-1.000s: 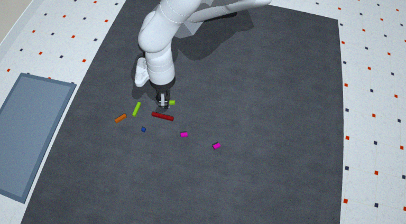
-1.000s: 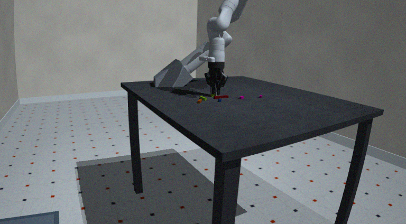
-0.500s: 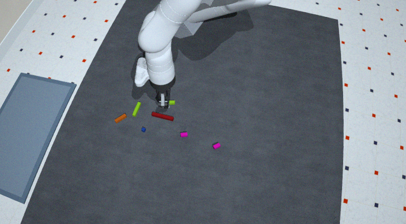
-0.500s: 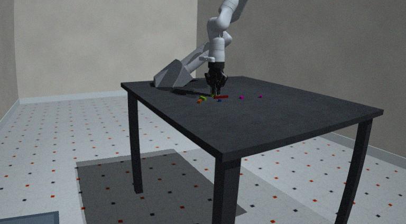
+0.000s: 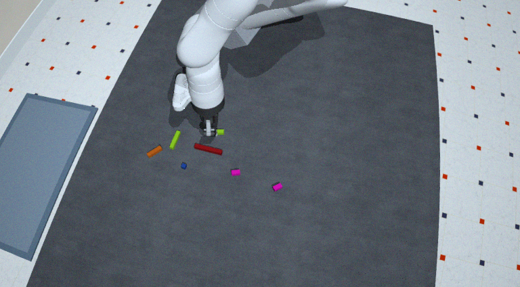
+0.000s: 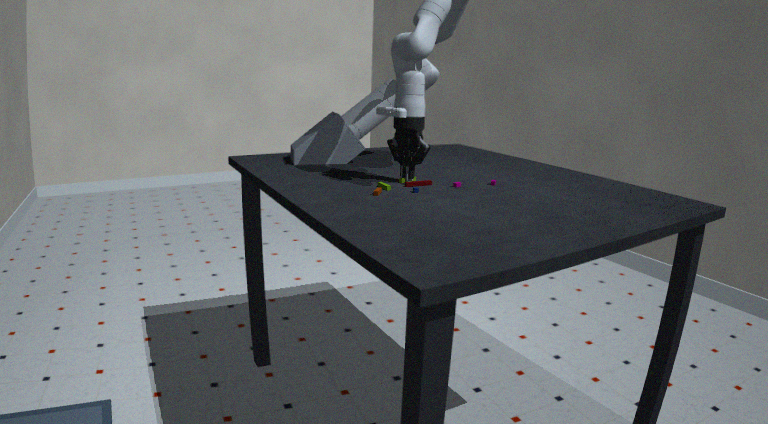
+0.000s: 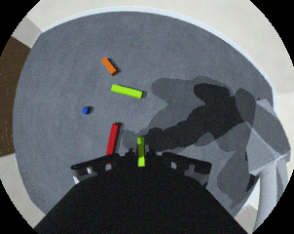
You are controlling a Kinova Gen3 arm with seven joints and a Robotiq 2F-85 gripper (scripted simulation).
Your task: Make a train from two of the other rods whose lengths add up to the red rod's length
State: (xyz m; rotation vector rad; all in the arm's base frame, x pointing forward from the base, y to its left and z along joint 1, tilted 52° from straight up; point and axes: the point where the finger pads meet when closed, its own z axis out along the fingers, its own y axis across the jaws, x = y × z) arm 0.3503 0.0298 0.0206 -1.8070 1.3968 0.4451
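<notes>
Right now my hand is 50 mm short of the red rod, 10 mm to the right of it and 20 mm above it. Also, from my hand: blue rod: 110 mm ahead, 30 mm to the right, 20 mm below; then orange rod: 100 mm ahead, 120 mm to the right, 20 mm below.
</notes>
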